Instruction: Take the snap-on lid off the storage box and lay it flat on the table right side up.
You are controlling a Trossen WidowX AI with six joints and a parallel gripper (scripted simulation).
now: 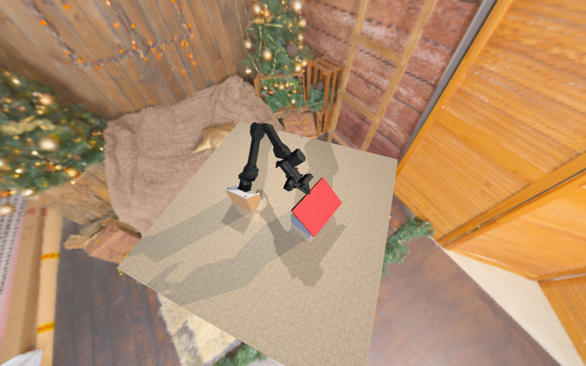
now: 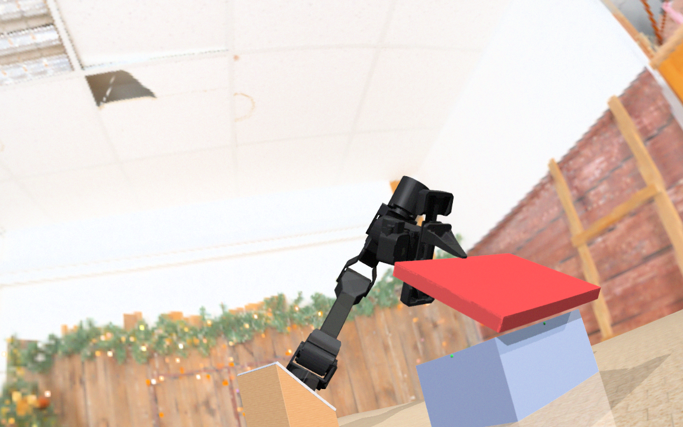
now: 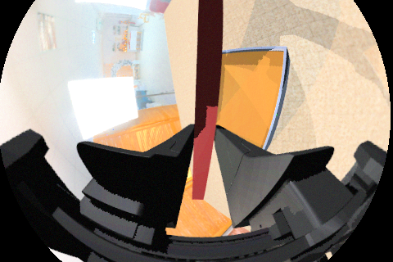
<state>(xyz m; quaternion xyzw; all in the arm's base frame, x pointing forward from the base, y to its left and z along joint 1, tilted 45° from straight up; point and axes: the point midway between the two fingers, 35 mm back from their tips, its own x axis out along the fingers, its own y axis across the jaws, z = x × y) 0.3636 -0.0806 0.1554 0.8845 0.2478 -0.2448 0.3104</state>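
The red lid lies 6 cm ahead of my gripper tip, 5 cm below it and 2 cm to the right of it. The rest, counted from my gripper tip: pale blue storage box (17 cm below, 3 cm ahead, 1 cm to the right).
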